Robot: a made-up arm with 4 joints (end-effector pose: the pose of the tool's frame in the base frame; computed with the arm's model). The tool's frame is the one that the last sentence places.
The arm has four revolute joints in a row. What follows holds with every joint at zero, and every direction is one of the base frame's.
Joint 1 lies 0.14 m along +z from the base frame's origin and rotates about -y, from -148.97 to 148.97 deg.
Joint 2 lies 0.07 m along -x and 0.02 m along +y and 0.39 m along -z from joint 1 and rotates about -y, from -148.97 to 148.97 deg.
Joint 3 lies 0.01 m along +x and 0.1 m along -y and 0.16 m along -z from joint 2 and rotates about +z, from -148.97 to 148.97 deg.
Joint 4 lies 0.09 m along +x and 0.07 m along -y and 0.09 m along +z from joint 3 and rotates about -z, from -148.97 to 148.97 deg.
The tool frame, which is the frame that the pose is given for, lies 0.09 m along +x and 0.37 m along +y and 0.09 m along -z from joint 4; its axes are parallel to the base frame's.
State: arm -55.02 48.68 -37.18 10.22
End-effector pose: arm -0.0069 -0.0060 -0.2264 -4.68 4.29 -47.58
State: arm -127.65 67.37 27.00 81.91
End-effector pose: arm -0.1688 0.0375 -0.0595 -55.10 29.95 -70.80
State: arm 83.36 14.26 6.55 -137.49
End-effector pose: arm 0.5621 -0.3859 -0.1345 -102.83 53.35 79.64
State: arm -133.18 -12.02 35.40 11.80
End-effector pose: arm -0.3756 0.2902 0.5561 164.45 31.53 151.98
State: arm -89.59 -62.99 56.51 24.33
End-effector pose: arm -0.4617 0.3175 0.3505 164.55 22.94 144.67
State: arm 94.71 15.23 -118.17 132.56
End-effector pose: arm 0.7062 -0.1634 -0.2880 -111.02 18.07 83.20
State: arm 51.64 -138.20 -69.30 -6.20
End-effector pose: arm 0.1235 -0.1018 -0.5129 -86.14 26.85 -88.26
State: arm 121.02 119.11 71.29 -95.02
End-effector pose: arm 0.2663 -0.3554 0.4212 157.60 -57.41 26.06
